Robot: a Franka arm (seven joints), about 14 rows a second.
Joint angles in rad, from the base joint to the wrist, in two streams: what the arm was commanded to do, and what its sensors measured. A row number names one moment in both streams.
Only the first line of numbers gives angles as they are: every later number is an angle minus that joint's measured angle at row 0.
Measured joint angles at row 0: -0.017, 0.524, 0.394, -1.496, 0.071, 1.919, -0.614
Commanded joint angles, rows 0 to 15: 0.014, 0.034, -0.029, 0.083, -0.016, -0.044, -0.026; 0.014, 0.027, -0.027, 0.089, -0.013, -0.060, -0.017; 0.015, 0.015, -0.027, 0.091, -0.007, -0.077, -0.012; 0.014, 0.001, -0.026, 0.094, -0.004, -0.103, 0.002; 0.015, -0.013, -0.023, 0.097, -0.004, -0.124, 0.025; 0.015, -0.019, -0.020, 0.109, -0.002, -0.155, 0.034; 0.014, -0.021, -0.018, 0.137, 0.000, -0.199, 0.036; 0.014, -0.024, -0.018, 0.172, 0.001, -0.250, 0.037; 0.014, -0.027, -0.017, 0.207, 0.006, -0.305, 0.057; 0.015, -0.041, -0.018, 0.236, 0.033, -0.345, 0.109; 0.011, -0.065, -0.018, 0.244, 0.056, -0.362, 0.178; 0.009, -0.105, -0.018, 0.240, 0.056, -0.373, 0.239; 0.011, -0.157, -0.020, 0.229, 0.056, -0.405, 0.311; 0.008, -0.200, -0.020, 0.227, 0.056, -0.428, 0.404; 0.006, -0.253, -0.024, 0.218, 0.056, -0.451, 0.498; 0.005, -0.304, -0.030, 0.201, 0.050, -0.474, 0.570
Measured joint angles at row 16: 0.005, -0.188, -0.010, 0.252, 0.039, -0.436, 0.431
